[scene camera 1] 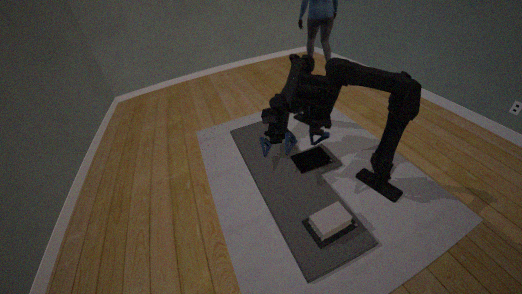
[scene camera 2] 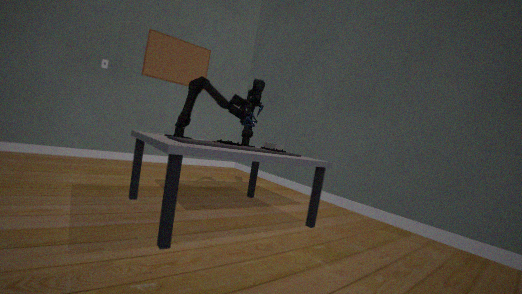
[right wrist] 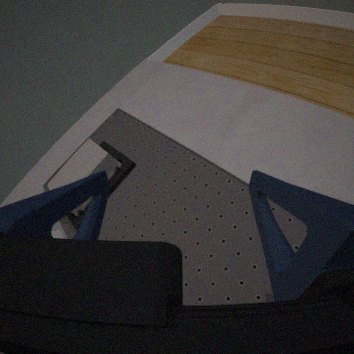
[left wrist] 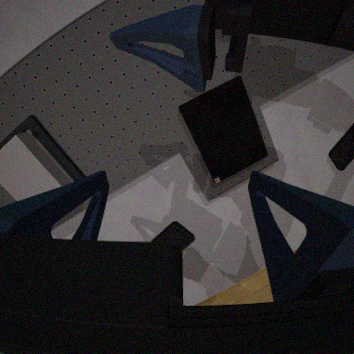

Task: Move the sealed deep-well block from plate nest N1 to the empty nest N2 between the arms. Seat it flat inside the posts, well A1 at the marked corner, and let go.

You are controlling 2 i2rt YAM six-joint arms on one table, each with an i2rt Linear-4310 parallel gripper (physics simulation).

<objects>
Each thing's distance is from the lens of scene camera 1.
pale block [scene camera 1: 330,220]: 77 cm
</objects>
